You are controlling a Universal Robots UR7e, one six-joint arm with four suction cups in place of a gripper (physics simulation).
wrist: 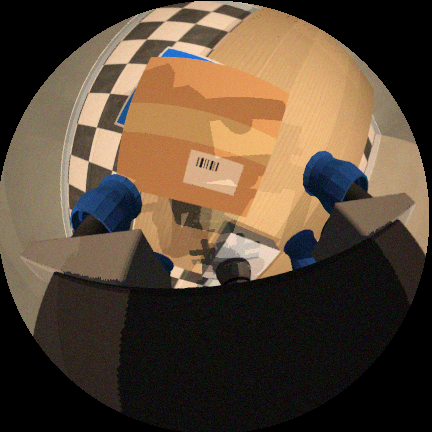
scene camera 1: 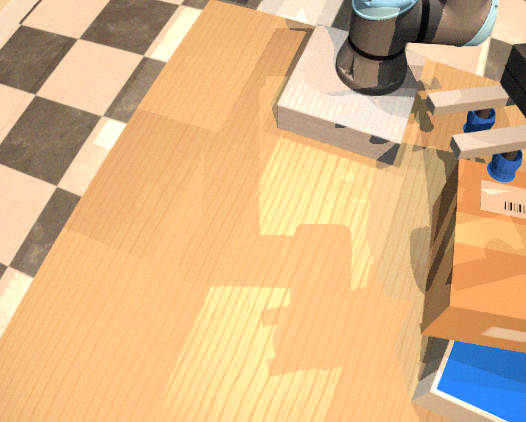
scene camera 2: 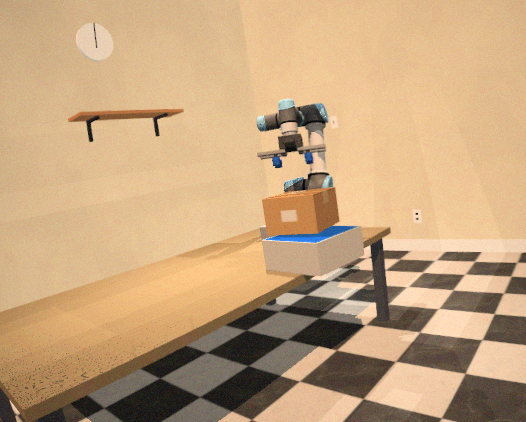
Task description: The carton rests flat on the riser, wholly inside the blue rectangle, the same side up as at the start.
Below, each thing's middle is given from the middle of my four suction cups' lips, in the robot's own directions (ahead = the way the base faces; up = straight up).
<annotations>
Right now my suction cup is 21 cm above the carton (scene camera 1: 467, 298), 8 cm short of it and 5 cm to the right of it. The rest, counted from my suction cup: riser (scene camera 1: 457, 374) (34 cm below, 18 cm ahead, 12 cm to the left).
</annotations>
